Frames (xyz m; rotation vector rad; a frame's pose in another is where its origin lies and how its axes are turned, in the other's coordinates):
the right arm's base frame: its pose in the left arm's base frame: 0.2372 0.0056 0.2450 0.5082 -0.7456 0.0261
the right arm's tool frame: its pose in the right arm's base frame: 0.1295 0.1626 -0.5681 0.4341 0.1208 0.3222
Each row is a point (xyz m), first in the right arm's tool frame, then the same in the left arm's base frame.
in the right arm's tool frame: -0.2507 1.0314 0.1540
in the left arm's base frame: -0.2327 0.8443 0.4121
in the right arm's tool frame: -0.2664 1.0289 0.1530
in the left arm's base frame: -0.2411 0.8409 0.3990
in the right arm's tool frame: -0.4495 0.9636 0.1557
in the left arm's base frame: -0.3203 0.7689 0.2367
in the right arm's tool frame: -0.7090 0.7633 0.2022
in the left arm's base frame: -0.3775 0.5685 -0.0206
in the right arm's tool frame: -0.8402 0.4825 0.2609
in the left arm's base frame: -0.3016 0.3316 -0.2145
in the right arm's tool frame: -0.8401 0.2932 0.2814
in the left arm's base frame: -0.1849 0.2015 -0.2901
